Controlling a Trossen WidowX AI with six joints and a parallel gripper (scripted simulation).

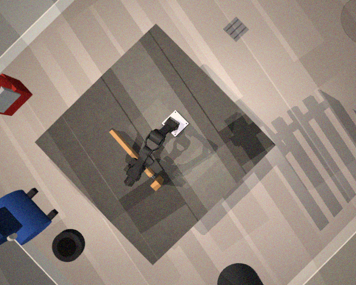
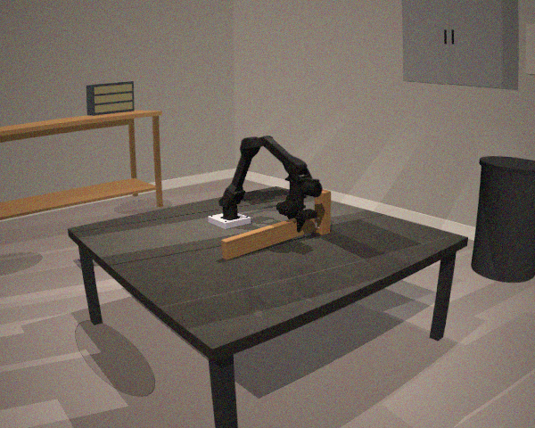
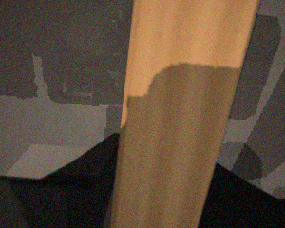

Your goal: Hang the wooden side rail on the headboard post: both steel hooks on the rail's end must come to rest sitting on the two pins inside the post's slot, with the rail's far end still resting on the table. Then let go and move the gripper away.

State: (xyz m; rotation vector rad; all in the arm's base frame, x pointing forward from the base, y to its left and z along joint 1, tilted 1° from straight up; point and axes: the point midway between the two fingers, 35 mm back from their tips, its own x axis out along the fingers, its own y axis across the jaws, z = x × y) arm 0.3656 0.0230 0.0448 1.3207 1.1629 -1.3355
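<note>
The headboard post lies 20 mm ahead of my gripper tip, 140 mm to the left of it and 40 mm above it.
</note>
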